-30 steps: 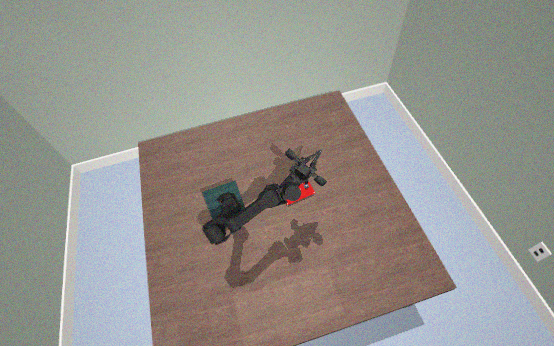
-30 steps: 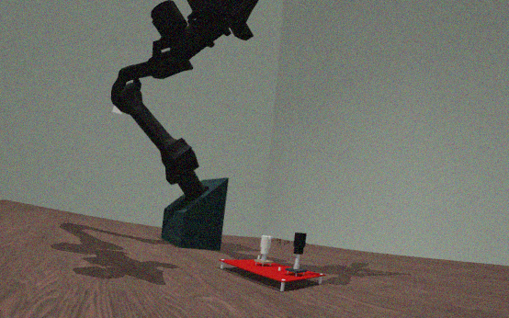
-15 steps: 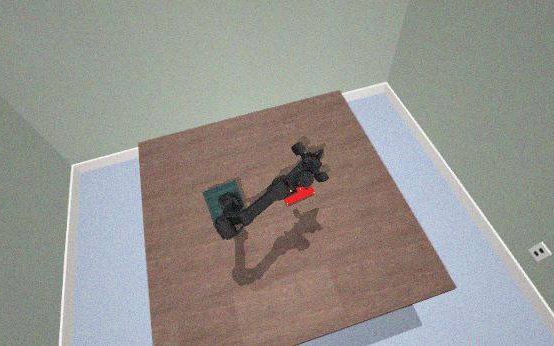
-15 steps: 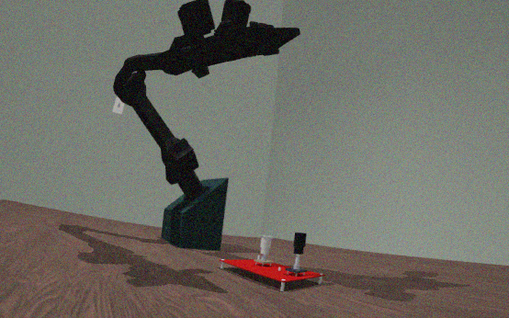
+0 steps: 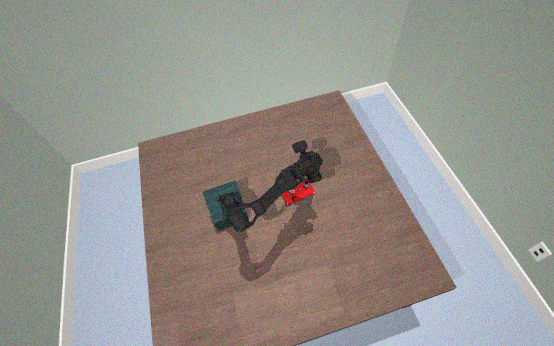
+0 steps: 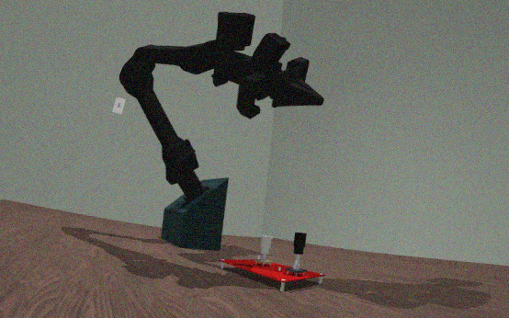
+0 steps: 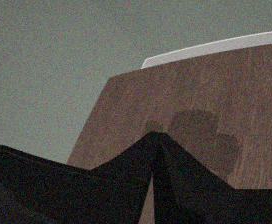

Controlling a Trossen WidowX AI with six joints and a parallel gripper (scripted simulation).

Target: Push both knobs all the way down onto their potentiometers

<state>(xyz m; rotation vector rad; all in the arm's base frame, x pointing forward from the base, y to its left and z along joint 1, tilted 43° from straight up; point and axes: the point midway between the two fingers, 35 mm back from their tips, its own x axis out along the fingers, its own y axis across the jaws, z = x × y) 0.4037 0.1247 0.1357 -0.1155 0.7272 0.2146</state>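
Now: gripper tip 120 mm past the white knob and 230 mm above it. From my gripper tip the other things lie so: black knob (40 mm behind, 10 mm to the left, 220 mm below).
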